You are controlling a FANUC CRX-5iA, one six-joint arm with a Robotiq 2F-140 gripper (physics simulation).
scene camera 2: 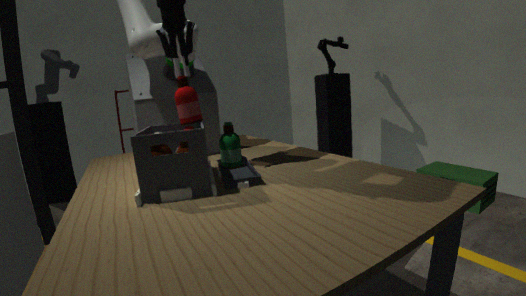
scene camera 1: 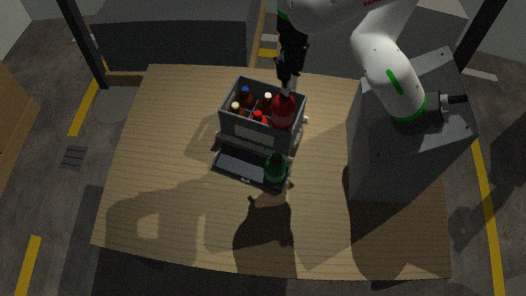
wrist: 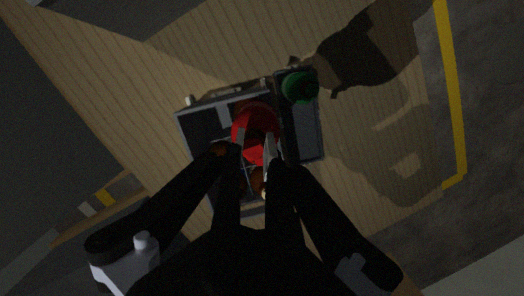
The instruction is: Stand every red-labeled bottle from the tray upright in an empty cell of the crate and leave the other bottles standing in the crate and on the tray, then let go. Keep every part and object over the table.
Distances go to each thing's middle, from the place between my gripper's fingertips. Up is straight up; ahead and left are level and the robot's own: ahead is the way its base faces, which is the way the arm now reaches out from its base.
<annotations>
The green bottle (scene camera 2: 230,146) lies 240 mm below my hand, 140 mm to the left of it and 20 mm behind it.
</annotations>
